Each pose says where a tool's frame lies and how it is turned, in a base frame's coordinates. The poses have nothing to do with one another.
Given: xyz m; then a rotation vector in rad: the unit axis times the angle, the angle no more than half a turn.
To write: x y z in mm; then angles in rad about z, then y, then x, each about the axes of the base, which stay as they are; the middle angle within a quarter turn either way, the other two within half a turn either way. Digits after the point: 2 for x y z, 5 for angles.
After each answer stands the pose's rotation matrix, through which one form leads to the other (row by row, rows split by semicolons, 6 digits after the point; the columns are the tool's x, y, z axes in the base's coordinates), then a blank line. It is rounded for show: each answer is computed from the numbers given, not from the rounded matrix.
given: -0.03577, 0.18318, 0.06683, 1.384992, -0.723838, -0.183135
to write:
-35.77, 183.18, 66.83, 0.35796, -0.59772, 1.55755
0.774225 -0.289618 -0.562759; -0.522401 0.209559 -0.826548; 0.357314 0.933920 0.010949

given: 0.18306, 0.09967, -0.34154, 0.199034, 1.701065, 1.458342
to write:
183.06, 99.67, -341.54, 2.56980, 0.75053, -1.49358
-0.614997 -0.395747 0.682028; 0.613575 0.303103 0.729147; -0.495282 0.866899 0.056413

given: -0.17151, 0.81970, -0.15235, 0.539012, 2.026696, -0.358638
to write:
-171.51, 819.70, -152.35, -2.26982, 0.83817, 2.38214
-0.430368 0.511968 0.743419; 0.225761 0.858468 -0.460505; -0.873966 -0.030352 -0.485039

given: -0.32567, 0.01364, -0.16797, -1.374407, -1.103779, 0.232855
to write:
-325.67, 13.64, -167.97, -0.71895, -0.81766, -1.84488
0.514657 0.450435 -0.729545; 0.706747 0.258868 0.658404; 0.485424 -0.854456 -0.185116

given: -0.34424, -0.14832, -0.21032, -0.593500, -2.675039, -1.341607
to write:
-344.24, -148.32, -210.32, -2.74979, 0.09145, -2.23001
-0.920360 0.380260 0.091325; 0.300606 0.538519 0.787168; 0.250148 0.751930 -0.609940

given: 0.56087, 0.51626, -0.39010, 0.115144, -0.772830, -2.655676
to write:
560.87, 516.26, -390.10, -2.80226, -0.17985, -0.53549
-0.927768 0.327486 -0.178885; -0.372335 -0.780598 0.502029; 0.024770 0.532372 0.846148

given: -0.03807, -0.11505, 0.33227, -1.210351, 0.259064, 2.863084
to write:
-38.07, -115.05, 332.27, 3.02050, -0.79007, -0.23102
-0.698645 -0.085015 -0.710399; -0.043882 -0.985954 0.161147; -0.714121 0.143758 0.685102

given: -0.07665, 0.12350, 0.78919, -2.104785, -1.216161, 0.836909
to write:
-76.65, 123.50, 789.19, -0.93960, -0.84253, -2.90086
0.392767 0.537335 -0.746328; 0.889041 -0.429447 0.158683; -0.235243 -0.725842 -0.646386

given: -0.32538, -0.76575, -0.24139, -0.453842, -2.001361, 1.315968
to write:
-325.38, -765.75, -241.39, 3.02811, -0.78711, 1.93112
-0.701355 -0.079933 -0.708316; 0.618641 0.425367 -0.660565; 0.354095 -0.901484 -0.248884

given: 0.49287, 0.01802, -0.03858, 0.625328, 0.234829, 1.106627
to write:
492.87, 18.02, -38.58, 1.04137, 0.49510, 0.41200
0.444393 -0.759458 0.475119; 0.886963 0.298567 -0.352355; 0.125744 0.577997 0.806292

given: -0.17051, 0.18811, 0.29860, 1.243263, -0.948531, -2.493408
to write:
-170.51, 188.11, 298.60, 2.97934, -0.88232, -0.80377
-0.627014 -0.102639 -0.772217; -0.436563 -0.774699 0.457444; -0.645186 0.623945 0.440939

